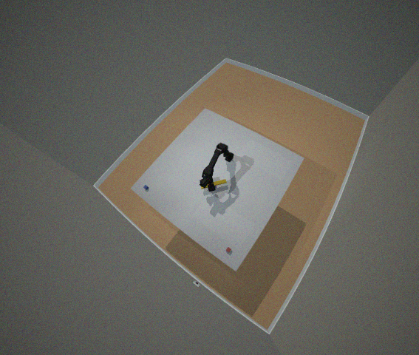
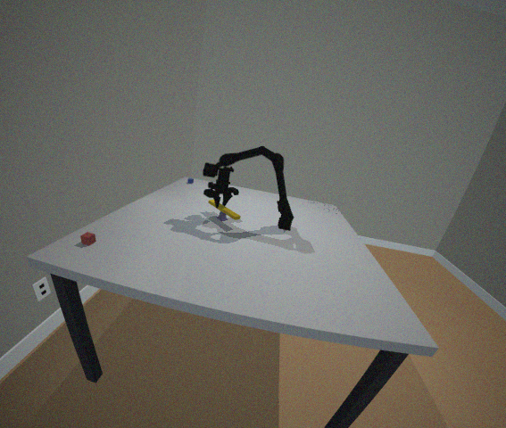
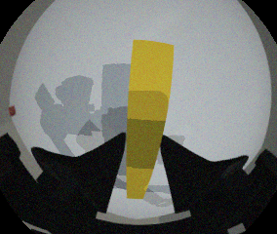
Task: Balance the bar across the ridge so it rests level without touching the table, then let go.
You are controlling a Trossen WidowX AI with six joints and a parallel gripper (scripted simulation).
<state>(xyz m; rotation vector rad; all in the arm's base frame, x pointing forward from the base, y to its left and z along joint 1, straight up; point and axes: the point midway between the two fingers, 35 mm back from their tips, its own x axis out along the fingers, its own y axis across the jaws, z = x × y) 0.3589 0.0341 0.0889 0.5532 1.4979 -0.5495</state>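
My gripper tip is now 20 mm to the right of the yellow bar and 20 mm past it. Round my gripper tip: small red cube: 470 mm to the left, 380 mm ahead, 40 mm below; then small blue cube: 530 mm to the right, 380 mm ahead, 40 mm below.
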